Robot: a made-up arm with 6 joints. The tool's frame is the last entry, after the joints.
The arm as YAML. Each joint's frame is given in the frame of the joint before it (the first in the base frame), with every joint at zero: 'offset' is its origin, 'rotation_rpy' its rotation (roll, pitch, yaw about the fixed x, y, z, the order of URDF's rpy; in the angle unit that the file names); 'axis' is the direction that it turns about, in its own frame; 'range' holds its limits. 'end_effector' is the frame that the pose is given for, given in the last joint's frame.
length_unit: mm
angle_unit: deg
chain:
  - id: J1
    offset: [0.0, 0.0, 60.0]
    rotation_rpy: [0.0, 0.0, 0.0]
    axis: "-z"
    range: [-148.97, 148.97]
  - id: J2
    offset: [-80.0, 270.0, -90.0]
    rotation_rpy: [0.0, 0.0, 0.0]
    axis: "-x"
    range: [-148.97, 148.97]
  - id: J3
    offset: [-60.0, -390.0, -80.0]
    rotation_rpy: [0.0, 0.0, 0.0]
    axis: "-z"
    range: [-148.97, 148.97]
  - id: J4
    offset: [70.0, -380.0, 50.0]
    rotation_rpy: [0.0, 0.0, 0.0]
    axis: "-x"
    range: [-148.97, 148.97]
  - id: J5
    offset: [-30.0, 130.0, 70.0]
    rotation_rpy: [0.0, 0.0, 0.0]
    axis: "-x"
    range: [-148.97, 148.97]
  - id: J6
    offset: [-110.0, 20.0, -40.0]
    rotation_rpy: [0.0, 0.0, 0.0]
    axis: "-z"
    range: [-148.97, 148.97]
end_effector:
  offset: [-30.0, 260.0, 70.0]
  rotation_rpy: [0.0, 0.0, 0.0]
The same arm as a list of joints. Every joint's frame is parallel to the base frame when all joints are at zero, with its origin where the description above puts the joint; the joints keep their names.
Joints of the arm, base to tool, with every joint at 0 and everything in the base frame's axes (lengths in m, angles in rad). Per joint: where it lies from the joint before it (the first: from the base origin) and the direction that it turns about. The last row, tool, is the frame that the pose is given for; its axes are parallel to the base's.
J1: origin 0 0 0.06 axis 0 0 -1
J2: origin -0.08 0.27 -0.09 axis -1 0 0
J3: origin -0.06 -0.39 -0.08 axis 0 0 -1
J4: origin 0.07 -0.38 0.05 axis -1 0 0
J5: origin -0.03 0.13 0.07 axis -1 0 0
J6: origin -0.11 0.02 -0.04 axis 0 0 -1
tool: origin -0.03 0.26 0.07
Joint limits (rad, base to tool): -2.6..2.6 -2.6..2.6 -2.6..2.6 -2.6..2.6 -2.6..2.6 -2.6..2.6

